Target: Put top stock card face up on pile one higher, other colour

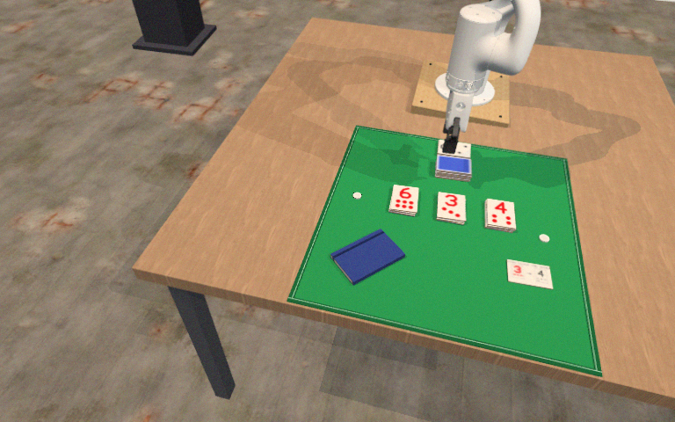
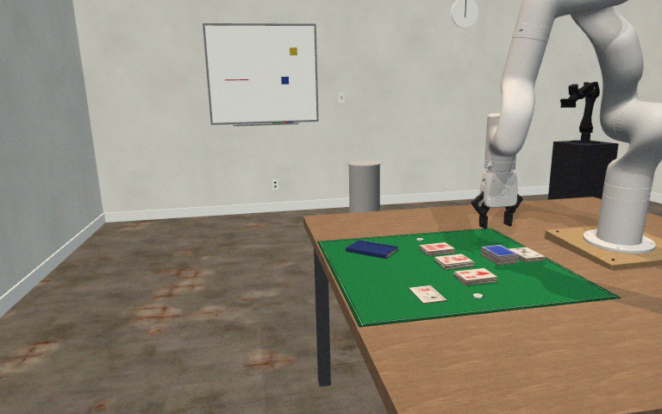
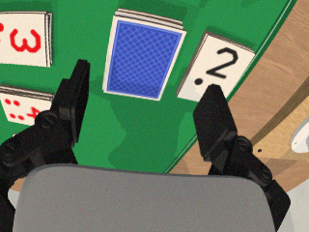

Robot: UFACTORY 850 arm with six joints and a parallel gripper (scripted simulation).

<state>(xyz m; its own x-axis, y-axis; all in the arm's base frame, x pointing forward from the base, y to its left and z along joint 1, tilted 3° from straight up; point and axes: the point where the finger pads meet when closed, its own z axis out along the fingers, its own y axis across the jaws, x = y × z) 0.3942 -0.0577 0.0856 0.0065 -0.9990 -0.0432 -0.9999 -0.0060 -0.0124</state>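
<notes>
My gripper is now 80 mm above the black 5 card and 30 mm to the right of it. The rest, counted from my hand: green card cloth: 180 mm ahead, 120 mm below, 20 mm to the left; small reference card: 310 mm ahead, 200 mm to the left, 100 mm below; black 2: 100 mm below, 90 mm behind, 30 mm to the left.
</notes>
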